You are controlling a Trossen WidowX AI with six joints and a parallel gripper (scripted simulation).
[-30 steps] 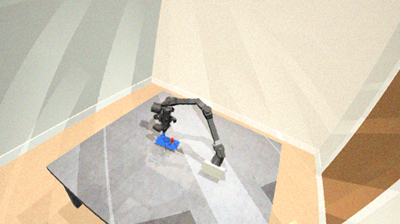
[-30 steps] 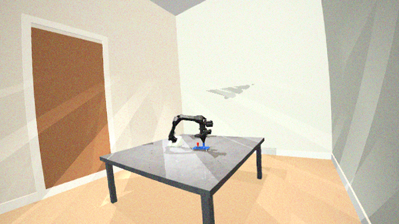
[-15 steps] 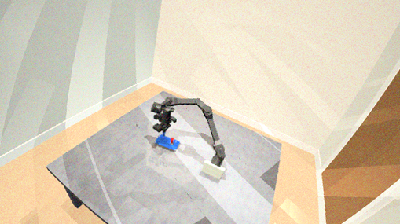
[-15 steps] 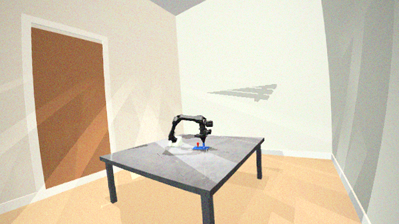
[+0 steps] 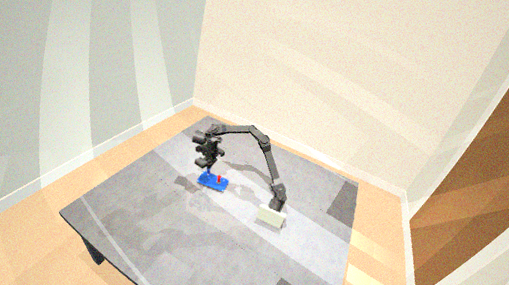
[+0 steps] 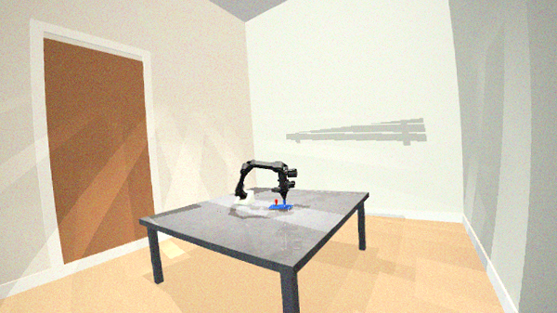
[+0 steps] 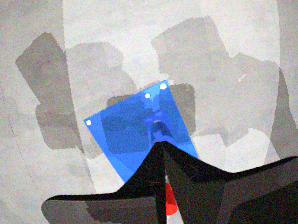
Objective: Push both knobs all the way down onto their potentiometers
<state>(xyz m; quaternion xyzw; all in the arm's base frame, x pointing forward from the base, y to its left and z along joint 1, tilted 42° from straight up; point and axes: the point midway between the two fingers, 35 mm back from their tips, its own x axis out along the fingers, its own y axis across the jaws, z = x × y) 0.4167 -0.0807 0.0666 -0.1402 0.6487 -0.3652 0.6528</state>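
My gripper tip is now 1 cm above the blue knob. Round my gripper tip: red knob: 8 cm behind, 2 cm to the left, 2 cm below.
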